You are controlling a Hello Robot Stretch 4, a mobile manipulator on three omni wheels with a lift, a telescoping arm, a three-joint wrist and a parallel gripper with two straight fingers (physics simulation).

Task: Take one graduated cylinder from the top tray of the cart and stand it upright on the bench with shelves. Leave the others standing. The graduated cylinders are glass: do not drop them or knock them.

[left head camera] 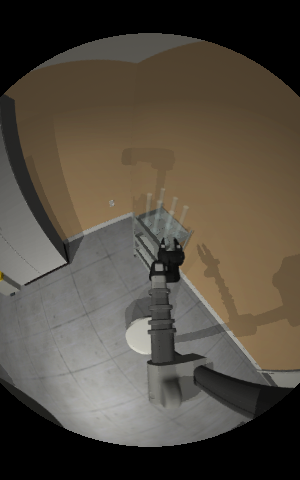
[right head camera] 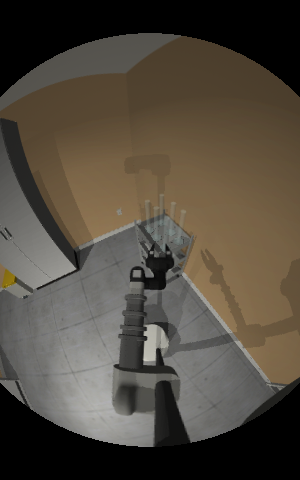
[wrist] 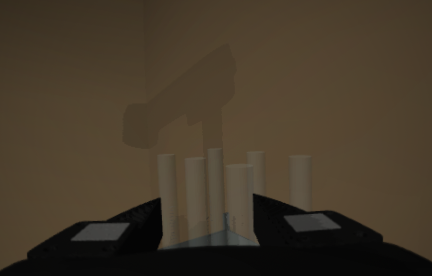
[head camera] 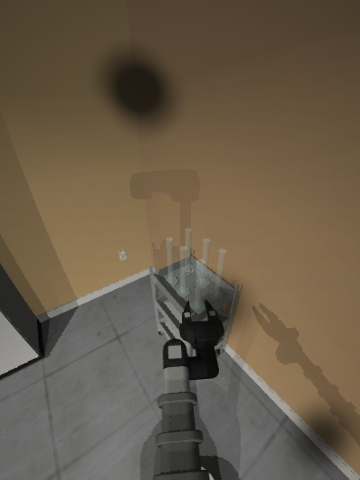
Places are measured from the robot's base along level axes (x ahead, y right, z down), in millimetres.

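Pixels of known places: gripper, fingertip midpoint: (left head camera: 168,237) (right head camera: 159,244) (wrist: 207,214) (head camera: 196,301); robot's base, link origin: (left head camera: 145,334) (right head camera: 148,341).
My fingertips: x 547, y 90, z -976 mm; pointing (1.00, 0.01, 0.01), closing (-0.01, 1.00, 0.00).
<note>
Ahead of a thing's pixels: the offset from my fingertips to its top centre. "pt": to the spot under its first point.
Several clear graduated cylinders stand upright on the top tray of the grey cart @[pt dx +484, dy -214, dz +495 mm] (head camera: 155,295) (left head camera: 134,237) (right head camera: 139,240), in the corner of the room. The nearest cylinder (head camera: 200,282) (wrist: 240,200) looks widest and shows between the fingers in the wrist view, close to the right finger. A cylinder @[dx +318, dy +181, dz +6 mm] (head camera: 222,265) (wrist: 300,182) stands to the right, and another @[dx +460, dy -91, dz +6 mm] (head camera: 170,257) (wrist: 169,195) to the left. My gripper (head camera: 198,303) (left head camera: 170,242) (right head camera: 160,247) (wrist: 207,214) is open and empty, at the cart's near edge. The nearest cylinder's base is partly hidden. The bench with shelves cannot be made out.
Walls meet behind the cart; the right wall (head camera: 300,225) runs close beside the cart and arm. A tall cabinet (left head camera: 35,230) (right head camera: 40,225) stands left. A pale round object (left head camera: 138,335) (right head camera: 156,342) is low beside the arm. A yellow item (right head camera: 8,278) shows at the far left.
</note>
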